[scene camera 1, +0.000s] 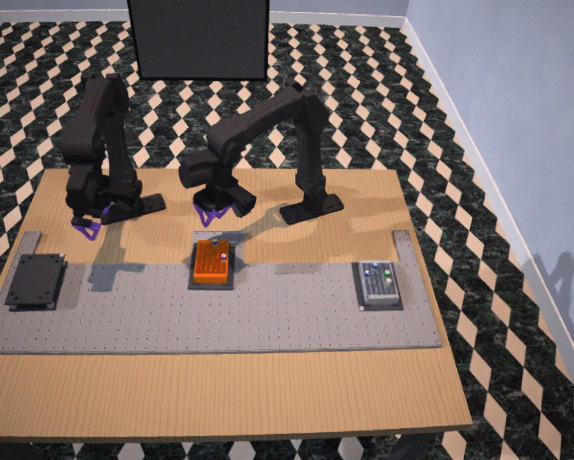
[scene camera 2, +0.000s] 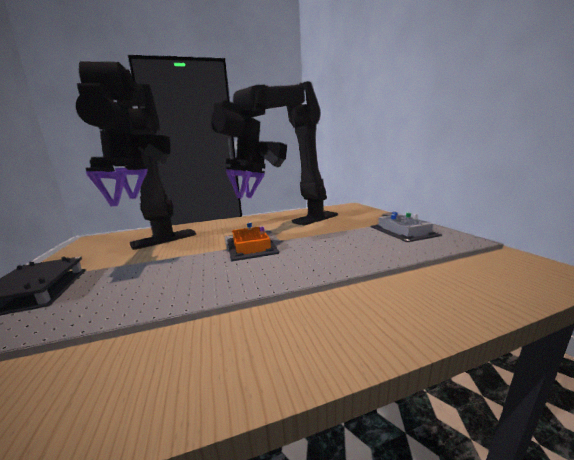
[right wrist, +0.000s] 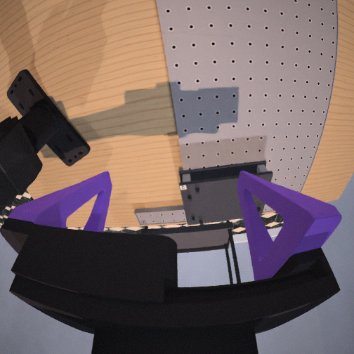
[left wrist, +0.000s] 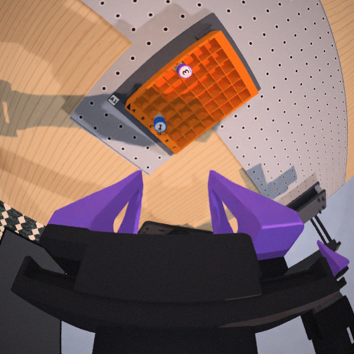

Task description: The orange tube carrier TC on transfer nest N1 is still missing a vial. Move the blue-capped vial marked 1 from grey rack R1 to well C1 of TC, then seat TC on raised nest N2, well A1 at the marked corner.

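Places are measured from the left arm's base along level axes (x down, y right, z back), in millimetres.
Pixels of known places: left gripper, between the fingertips: (scene camera 1: 211, 222) (scene camera 2: 244, 198); right gripper, between the fingertips: (scene camera 1: 98, 225) (scene camera 2: 124, 202); left arm's base, origin of its link: (scene camera 1: 312, 209) (scene camera 2: 315, 218); right arm's base, origin of its link: (scene camera 1: 132, 209) (scene camera 2: 164, 239).
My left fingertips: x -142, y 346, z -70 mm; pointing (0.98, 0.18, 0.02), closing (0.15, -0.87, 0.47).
Ahead of a thing's pixels: the offset from my left fingertips to its top centre. Level surfaces: height alone.
The orange carrier TC @(dx +92, dy +18, dz -43 mm) (scene camera 1: 210, 275) (scene camera 2: 252, 243) (left wrist: 239, 62) sits on dark nest N1 @(dx +116, dy +18, dz -43 mm) (scene camera 1: 210, 286) (scene camera 2: 255, 255). The blue-capped vial marked 1 @(dx +73, dy -6, dz -2 mm) (scene camera 1: 215, 242) (scene camera 2: 249, 225) (left wrist: 160, 124) stands in its lettered-edge row, by letter C. My left gripper (scene camera 1: 210, 221) (scene camera 2: 245, 197) (left wrist: 175, 177) is partly open, empty, above and behind the carrier, apart from the vial. My right gripper (scene camera 1: 99, 226) (scene camera 2: 124, 201) (right wrist: 174, 177) is wide open and empty, high at the left of the scene views. Raised nest N2 @(dx +82, dy +472, dz +62 mm) (scene camera 1: 37, 277) (scene camera 2: 37, 280) (right wrist: 215, 202) bears no carrier; a pale mark shows at one corner.
A purple-capped vial marked 3 @(dx +73, dy -10, dz -62 mm) (scene camera 1: 223, 256) (scene camera 2: 261, 229) (left wrist: 184, 71) also stands in the carrier. Grey rack R1 @(dx +94, dy -374, dz -273 mm) (scene camera 1: 380, 299) (scene camera 2: 417, 230) holds several capped vials at the right of the scene views. The perforated grey plate @(dx +129 mm) (scene camera 1: 300, 320) (scene camera 2: 320, 270) lies under the nests and rack.
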